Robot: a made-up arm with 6 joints. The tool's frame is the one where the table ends. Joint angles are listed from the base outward.
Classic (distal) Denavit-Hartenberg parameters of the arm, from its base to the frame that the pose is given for. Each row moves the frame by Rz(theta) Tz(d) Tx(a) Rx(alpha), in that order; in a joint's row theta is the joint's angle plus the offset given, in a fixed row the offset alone. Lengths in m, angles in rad.
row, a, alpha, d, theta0
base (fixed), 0.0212, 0, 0, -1.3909
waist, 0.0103, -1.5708, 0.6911, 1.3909
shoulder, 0.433, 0, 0, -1.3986
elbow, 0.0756, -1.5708, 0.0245, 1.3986
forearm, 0.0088, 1.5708, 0.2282, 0
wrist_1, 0.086, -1.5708, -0.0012, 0
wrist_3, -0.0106, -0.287, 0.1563, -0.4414
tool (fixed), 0, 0, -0.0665, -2.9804
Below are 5 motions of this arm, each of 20 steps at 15 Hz.
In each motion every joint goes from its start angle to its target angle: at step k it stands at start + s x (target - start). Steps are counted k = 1, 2, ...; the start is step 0. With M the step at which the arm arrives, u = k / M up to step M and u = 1 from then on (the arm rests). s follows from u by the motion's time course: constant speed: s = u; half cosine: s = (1 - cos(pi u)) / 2; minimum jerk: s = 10 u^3 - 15 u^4 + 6 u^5.
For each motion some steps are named. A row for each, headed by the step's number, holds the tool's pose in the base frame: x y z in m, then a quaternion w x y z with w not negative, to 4 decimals.
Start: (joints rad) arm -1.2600 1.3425 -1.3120 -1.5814 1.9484 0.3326
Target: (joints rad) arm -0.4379 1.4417 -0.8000 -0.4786 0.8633 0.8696
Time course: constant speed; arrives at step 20
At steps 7, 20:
7: 0.1887 -0.3745 0.3974 0.6981 0.1789 -0.6689 0.1823
20: 0.2743 -0.1040 0.3542 0.6567 -0.0469 -0.7302 0.1824

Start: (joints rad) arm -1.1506 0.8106 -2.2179 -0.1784 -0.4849 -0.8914
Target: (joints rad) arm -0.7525 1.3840 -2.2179 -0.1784 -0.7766 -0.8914
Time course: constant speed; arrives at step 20
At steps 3, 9, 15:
3: 0.3614 -0.6269 1.0126 0.3329 -0.0787 0.4788 -0.8085
9: 0.4530 -0.6109 0.8964 0.3794 -0.1138 0.5095 -0.7639
15: 0.5324 -0.5665 0.7760 0.4212 -0.1514 0.5369 -0.7152

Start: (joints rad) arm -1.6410 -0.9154 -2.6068 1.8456 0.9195 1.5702
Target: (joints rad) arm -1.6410 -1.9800 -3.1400 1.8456 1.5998 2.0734
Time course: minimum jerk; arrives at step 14
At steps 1, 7, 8, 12, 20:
1: 0.0645 0.4824 1.3099 0.6723 0.2157 0.5518 0.4438
7: 0.1248 0.7423 0.8589 0.6212 0.1317 0.7606 0.1350
8: 0.1362 0.7514 0.7193 0.6135 0.1182 0.7799 0.0366
12: 0.1556 0.6542 0.3800 0.6146 0.0860 0.7525 -0.2204
20: 0.1564 0.6420 0.3600 0.6159 0.0835 0.7467 -0.2369

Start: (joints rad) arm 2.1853 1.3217 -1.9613 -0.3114 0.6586 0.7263
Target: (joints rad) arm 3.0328 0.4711 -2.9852 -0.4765 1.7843 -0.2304
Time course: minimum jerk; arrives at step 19
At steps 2, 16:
2: -0.4566 0.5380 0.5015 0.2212 -0.8179 0.5241 -0.0859
16: -0.4536 0.0528 1.2378 0.4196 -0.8622 -0.0102 0.2838

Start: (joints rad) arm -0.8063 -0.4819 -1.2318 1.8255 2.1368 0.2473
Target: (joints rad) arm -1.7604 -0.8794 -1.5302 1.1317 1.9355 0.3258
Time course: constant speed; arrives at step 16
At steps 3, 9, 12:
3: 0.1418 0.0050 1.2588 0.2656 0.0969 0.7949 0.5368
9: 0.1252 0.0393 1.2591 0.3636 0.2904 0.8267 0.3163
12: 0.1304 0.0587 1.2554 0.3941 0.3918 0.8085 0.1934

